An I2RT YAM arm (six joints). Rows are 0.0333 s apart.
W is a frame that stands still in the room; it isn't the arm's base.
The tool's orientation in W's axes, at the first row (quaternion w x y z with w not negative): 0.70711, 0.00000, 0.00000, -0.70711
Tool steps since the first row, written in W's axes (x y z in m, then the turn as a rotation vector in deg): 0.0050, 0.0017, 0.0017, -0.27, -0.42, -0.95; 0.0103, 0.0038, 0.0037, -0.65, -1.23, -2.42; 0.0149, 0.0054, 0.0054, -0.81, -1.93, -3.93; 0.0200, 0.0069, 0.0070, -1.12, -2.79, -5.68
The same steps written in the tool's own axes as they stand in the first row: -0.0017, 0.0050, 0.0017, 0.42, -0.27, -0.95; -0.0038, 0.0103, 0.0037, 1.23, -0.65, -2.42; -0.0054, 0.0149, 0.0054, 1.93, -0.81, -3.93; -0.0069, 0.0200, 0.0070, 2.79, -1.12, -5.68
